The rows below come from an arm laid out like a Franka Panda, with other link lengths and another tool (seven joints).
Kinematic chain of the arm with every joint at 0, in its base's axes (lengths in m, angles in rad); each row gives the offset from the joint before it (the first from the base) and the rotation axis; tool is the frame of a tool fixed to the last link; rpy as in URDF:
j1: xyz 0 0 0.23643 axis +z
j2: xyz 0 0 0 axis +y
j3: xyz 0 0 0.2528 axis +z
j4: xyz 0.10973 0 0 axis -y
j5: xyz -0.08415 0 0.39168 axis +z
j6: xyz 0 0 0 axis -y
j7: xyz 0.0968 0 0 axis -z
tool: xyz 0.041 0.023 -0.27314 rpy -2.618 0 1.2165
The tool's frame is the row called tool.
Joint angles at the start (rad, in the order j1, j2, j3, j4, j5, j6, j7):
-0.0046 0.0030 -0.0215 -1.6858 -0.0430 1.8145 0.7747
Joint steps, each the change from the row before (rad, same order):
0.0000 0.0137 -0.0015 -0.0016 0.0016 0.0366 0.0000
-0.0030 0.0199 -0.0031 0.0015 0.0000 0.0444 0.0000
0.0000 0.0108 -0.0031 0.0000 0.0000 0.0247 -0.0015
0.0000 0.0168 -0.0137 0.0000 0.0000 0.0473 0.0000
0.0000 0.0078 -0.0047 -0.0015 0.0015 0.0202 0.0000
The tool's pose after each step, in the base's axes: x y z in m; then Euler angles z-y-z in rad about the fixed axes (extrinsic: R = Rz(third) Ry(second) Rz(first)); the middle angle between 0 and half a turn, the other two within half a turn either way. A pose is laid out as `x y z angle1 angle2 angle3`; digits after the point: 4 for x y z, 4 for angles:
0.6932 -0.0406 0.2700 -1.8446 2.7044 1.7502
0.7049 -0.0448 0.2652 -1.9052 2.7094 1.6910
0.7111 -0.0469 0.2622 -1.9377 2.7118 1.6608
0.7221 -0.0567 0.2593 -2.0107 2.7157 1.5828
0.7264 -0.0598 0.2568 -2.0372 2.7153 1.5546

